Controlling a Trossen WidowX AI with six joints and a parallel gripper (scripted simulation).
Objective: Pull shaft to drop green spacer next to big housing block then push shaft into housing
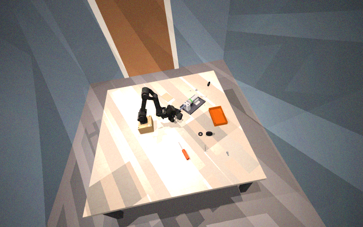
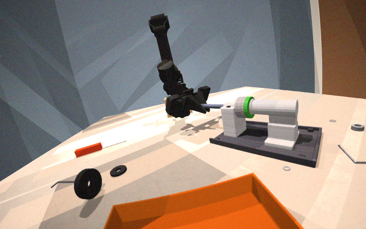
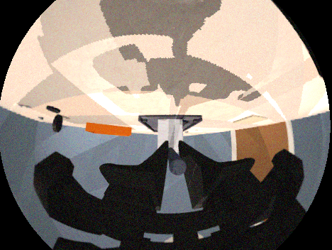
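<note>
Now: gripper tip 5 cm short of the shaft, 3 cm to the right of it and 2 cm below it. Also, from my gripper tip: grey spacer (10 cm ahead, 7 cm to the left, 2 cm above); then green spacer (12 cm ahead, 8 cm to the left, 2 cm above); then black wheel (19 cm ahead, 30 cm to the right, 3 cm below).
</note>
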